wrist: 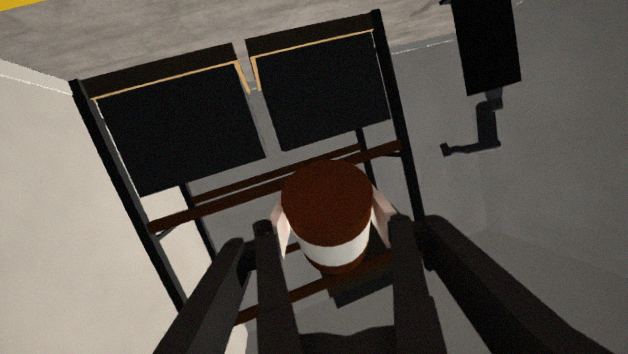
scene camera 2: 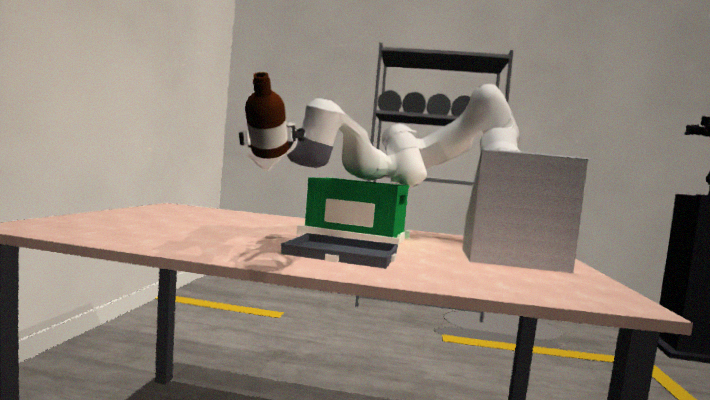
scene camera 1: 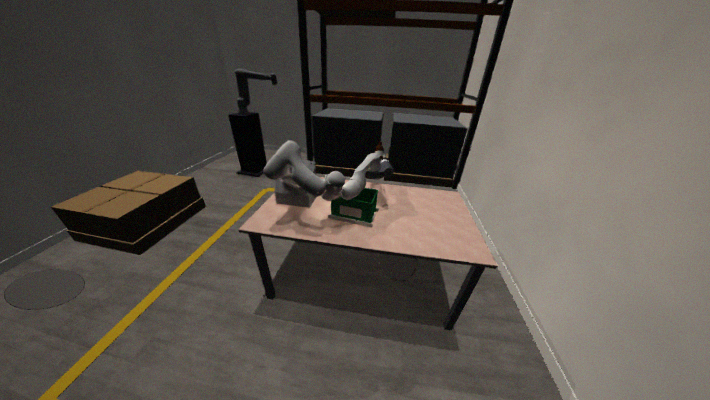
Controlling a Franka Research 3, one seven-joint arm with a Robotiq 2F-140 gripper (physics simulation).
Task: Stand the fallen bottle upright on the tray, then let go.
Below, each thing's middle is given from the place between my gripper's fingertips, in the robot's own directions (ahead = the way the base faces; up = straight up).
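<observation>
Hand 3 cm below the brown bottle (scene camera 2: 265, 111).
</observation>
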